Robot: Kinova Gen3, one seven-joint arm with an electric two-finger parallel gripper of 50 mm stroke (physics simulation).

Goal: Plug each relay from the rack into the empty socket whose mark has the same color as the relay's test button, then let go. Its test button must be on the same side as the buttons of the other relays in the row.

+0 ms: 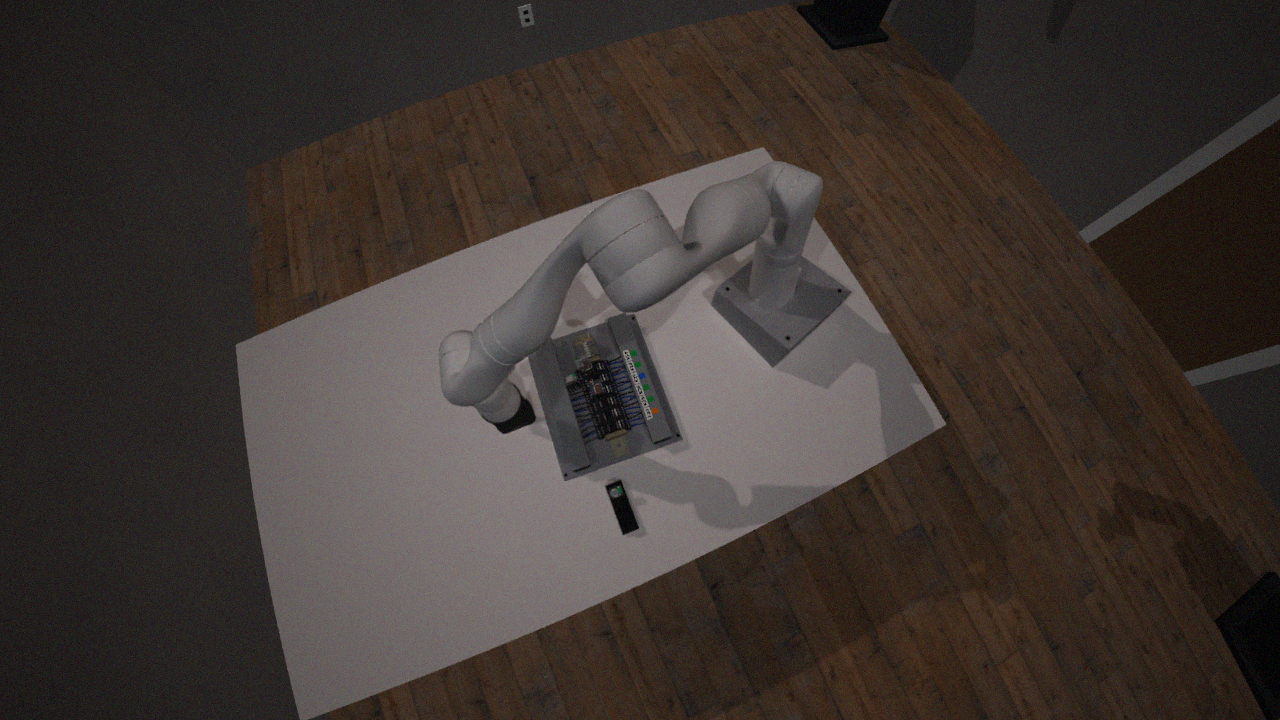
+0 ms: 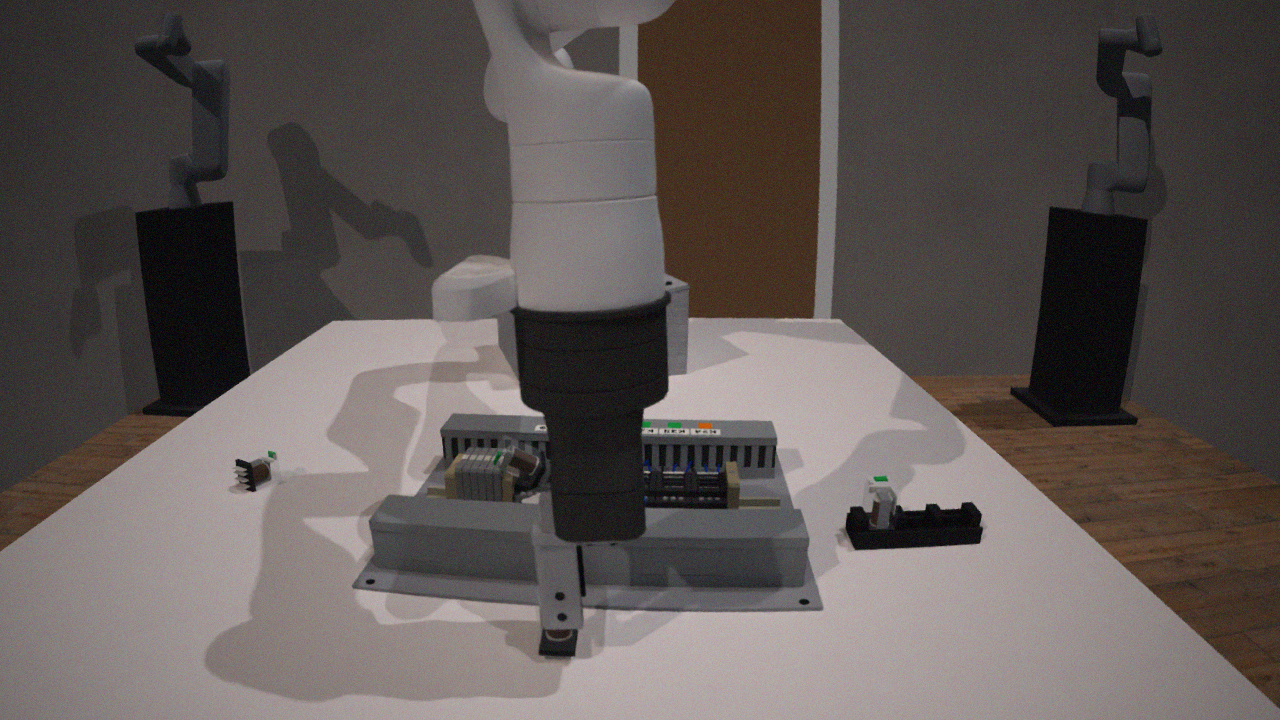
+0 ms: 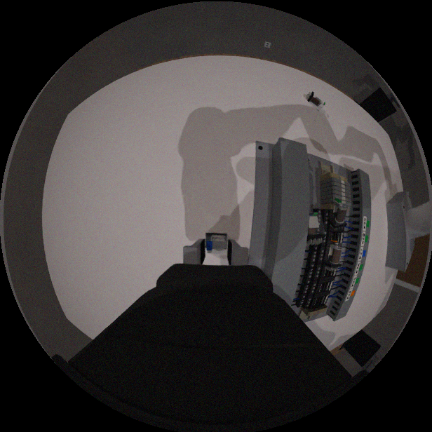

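Seen in the pictures: gripper, between the fingertips: [image 2: 565, 609]; arm's base, origin of its link: [image 1: 768, 292].
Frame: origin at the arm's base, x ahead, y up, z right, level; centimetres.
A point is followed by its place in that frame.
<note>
My gripper [image 2: 560, 619] @(x 60.7, y -6.3, z -5.2 cm) [image 3: 216, 248] is shut on a clear relay with a blue test button [image 3: 216, 242], held low at the table in front of the panel; whether it touches the table I cannot tell. A green-button relay [image 1: 616, 490] @(x 46.6, y -4.7, z -27.4 cm) [image 2: 880, 506] @(x 48.2, y -5.9, z -27.2 cm) stands in the black rack [image 1: 627, 517] @(x 46.5, y -9.1, z -33.2 cm) [image 2: 913, 537] @(x 48.6, y -8.5, z -30.1 cm). Another green-button relay [image 2: 259, 471] @(x 41.0, y -7.7, z 25.5 cm) [image 3: 315, 100] lies on its side on the table. In the socket row [image 1: 608, 402] @(x 41.8, y -6.3, z -9.3 cm) [image 3: 315, 265], a relay [image 2: 523, 467] @(x 45.2, y -4.2, z -0.4 cm) [image 3: 340, 216] leans by the terminal blocks and another brown-cored relay [image 3: 336, 255] shows. The blue mark [image 1: 641, 376] @(x 33.2, y -5.1, z -6.6 cm) [image 3: 364, 253] is among green marks and an orange mark [image 1: 655, 411] @(x 33.2, y -5.1, z -15.0 cm) [image 3: 353, 293].
The grey panel carries a near duct [image 2: 447, 543] @(x 53.2, y -6.5, z 3.8 cm) [image 3: 290, 200] beside my gripper and a far slotted duct [image 2: 751, 431] @(x 34.6, y -5.1, z -18.8 cm) [image 3: 364, 185]. Terminal blocks [image 2: 481, 474] @(x 44.7, y -5.1, z 3.0 cm) [image 3: 334, 187] stand at one row end. The arm's base [image 1: 778, 308] @(x 0.2, y 1.0, z -4.6 cm) stands beyond the panel on the white table top [image 1: 384, 537] @(x 97.5, y -9.4, z -19.7 cm).
</note>
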